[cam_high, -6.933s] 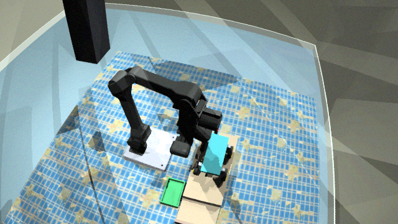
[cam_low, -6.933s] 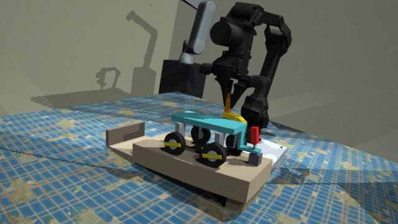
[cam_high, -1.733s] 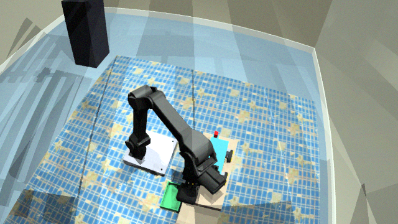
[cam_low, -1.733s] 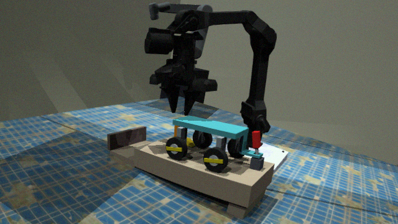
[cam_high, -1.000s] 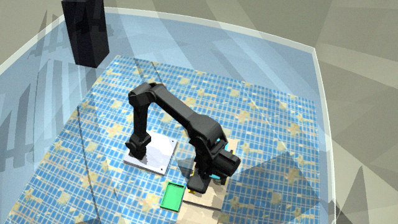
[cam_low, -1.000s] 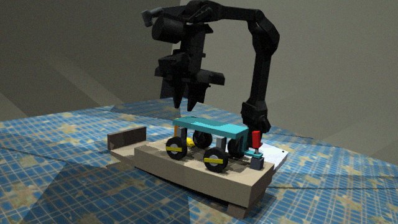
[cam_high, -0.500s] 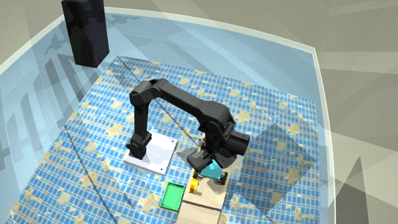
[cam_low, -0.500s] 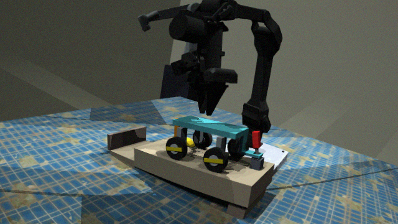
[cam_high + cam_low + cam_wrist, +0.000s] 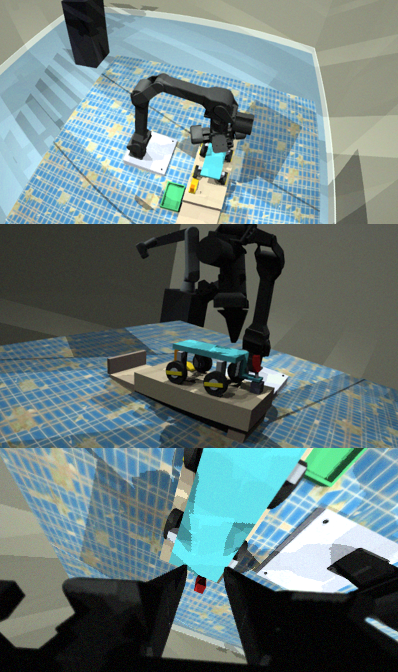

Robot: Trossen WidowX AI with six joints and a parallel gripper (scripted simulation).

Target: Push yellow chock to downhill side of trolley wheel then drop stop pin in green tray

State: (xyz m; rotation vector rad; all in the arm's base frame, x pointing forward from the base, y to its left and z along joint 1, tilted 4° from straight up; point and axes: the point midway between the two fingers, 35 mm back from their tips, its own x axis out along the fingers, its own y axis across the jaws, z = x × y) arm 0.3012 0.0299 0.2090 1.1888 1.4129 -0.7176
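Right now my gripper tip is 10 mm past the red-headed stop pin, 60 mm to the right of it and 50 mm above it. The rest, counted from my gripper tip: tan ramp (10 mm ahead, 50 mm to the right, 140 mm below); yellow chock (40 mm behind, 150 mm to the right, 100 mm below); trolley (10 mm ahead, 40 mm to the right, 70 mm below).
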